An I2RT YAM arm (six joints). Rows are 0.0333 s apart.
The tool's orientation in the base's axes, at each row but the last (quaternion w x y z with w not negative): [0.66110, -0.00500, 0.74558, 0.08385]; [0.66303, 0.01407, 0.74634, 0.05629]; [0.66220, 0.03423, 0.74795, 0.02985]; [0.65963, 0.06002, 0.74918, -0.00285]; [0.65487, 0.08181, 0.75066, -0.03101]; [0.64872, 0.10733, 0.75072, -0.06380]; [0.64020, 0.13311, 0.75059, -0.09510]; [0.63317, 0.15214, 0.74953, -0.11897]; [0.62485, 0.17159, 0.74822, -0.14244]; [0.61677, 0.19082, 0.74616, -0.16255]
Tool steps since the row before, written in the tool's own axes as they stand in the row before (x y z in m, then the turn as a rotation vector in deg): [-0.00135, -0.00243, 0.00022, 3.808, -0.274, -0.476]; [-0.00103, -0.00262, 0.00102, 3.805, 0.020, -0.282]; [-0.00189, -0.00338, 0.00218, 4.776, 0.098, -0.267]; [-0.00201, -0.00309, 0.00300, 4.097, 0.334, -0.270]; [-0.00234, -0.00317, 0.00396, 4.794, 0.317, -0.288]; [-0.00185, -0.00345, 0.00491, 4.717, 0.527, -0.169]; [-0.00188, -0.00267, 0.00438, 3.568, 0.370, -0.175]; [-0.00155, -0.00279, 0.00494, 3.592, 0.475, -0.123]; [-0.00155, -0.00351, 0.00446, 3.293, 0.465, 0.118]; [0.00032, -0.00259, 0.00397, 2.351, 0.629, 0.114]
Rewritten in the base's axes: [0.00067, -0.00251, 0.00102, -0.916, 0.061, -3.736]; [0.00128, -0.00263, 0.00063, -0.739, 0.365, -3.725]; [0.00235, -0.00354, 0.00130, -0.840, 0.531, -4.680]; [0.00292, -0.00349, 0.00137, -0.738, 0.707, -3.991]; [0.00366, -0.00392, 0.00156, -0.848, 0.751, -4.678]; [0.00412, -0.00464, 0.00094, -0.672, 0.920, -4.611]; [0.00351, -0.00405, 0.00107, -0.562, 0.684, -3.481]; [0.00369, -0.00453, 0.00065, -0.478, 0.763, -3.512]; [0.00267, -0.00519, 0.00072, -0.221, 0.628, -3.261]; [0.00210, -0.00414, -0.00104, 0.012, 0.694, -2.336]
